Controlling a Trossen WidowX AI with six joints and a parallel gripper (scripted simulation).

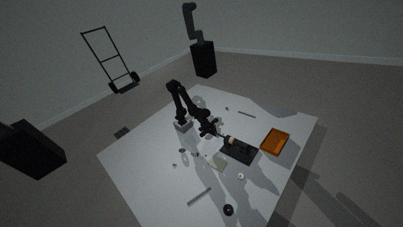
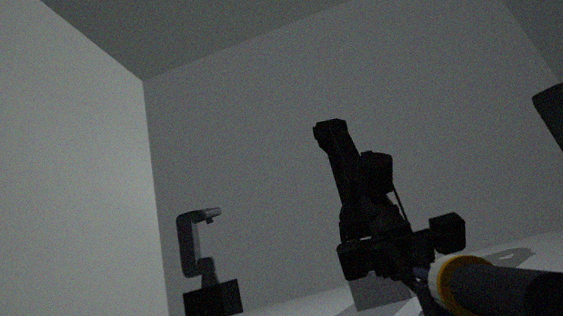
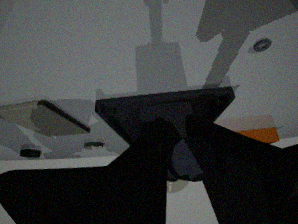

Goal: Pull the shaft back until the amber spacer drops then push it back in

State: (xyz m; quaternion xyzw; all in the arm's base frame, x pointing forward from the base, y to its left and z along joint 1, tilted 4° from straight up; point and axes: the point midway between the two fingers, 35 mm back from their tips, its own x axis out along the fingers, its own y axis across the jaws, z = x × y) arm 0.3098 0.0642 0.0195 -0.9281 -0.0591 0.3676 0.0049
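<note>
My gripper tip is 6 cm short of the thin shaft, 2 cm below it and 1 cm to the right of it. The rest, counted from my gripper tip: pale spacer (14 cm ahead, 2 cm above, 1 cm to the left); then amber spacer (15 cm ahead, 2 cm to the left, 2 cm above); then pale flat plate (15 cm to the right, 13 cm ahead, 5 cm below).
</note>
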